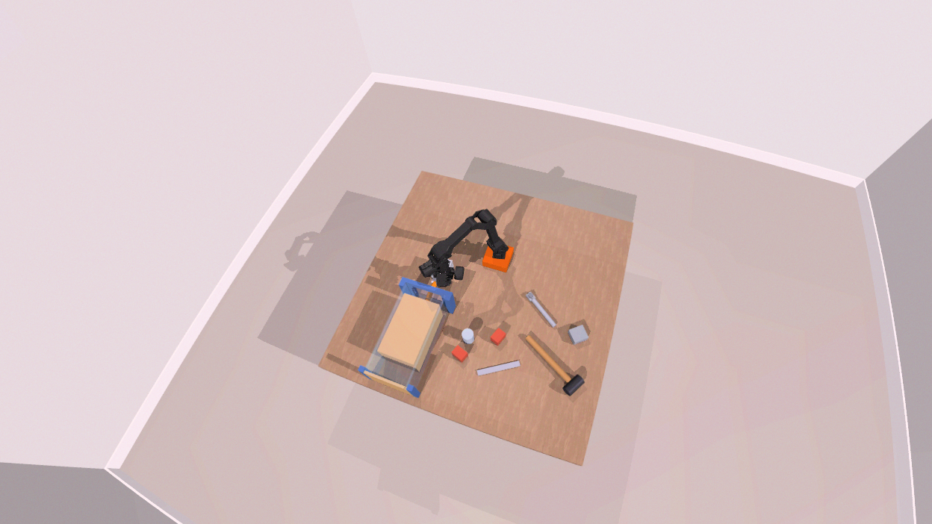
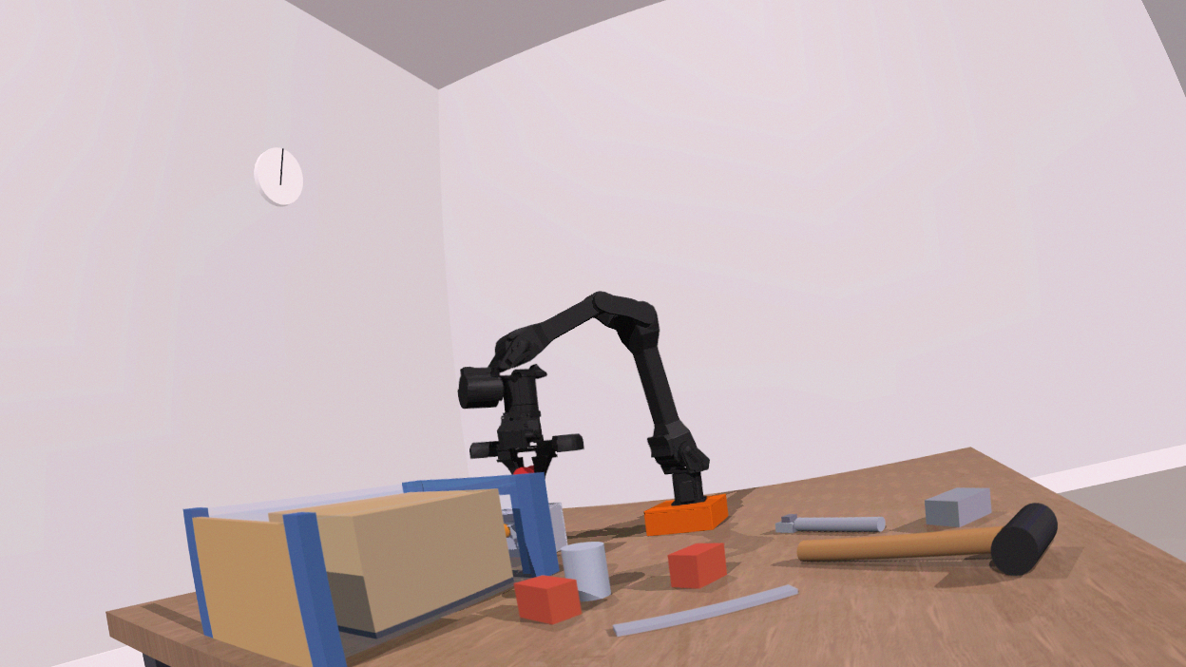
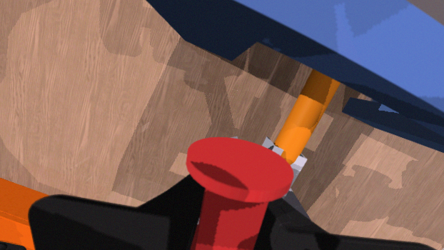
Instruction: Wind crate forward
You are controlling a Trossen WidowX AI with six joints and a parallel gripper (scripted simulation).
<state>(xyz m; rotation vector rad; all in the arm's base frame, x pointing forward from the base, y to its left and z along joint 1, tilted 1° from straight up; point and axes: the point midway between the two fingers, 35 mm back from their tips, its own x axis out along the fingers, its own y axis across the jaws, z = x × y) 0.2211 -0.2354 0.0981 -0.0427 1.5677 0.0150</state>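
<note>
Now: gripper tip 7 cm to the left of the blue frame bar, 7 cm short of it and 1 cm above it. Also, from my gripper tip: grey winch handle 3 cm behind, 2 cm to the right, 1 cm below; then red knob 2 cm above; then grey winch 11 cm behind, 8 cm below, 5 cm to the right.
</note>
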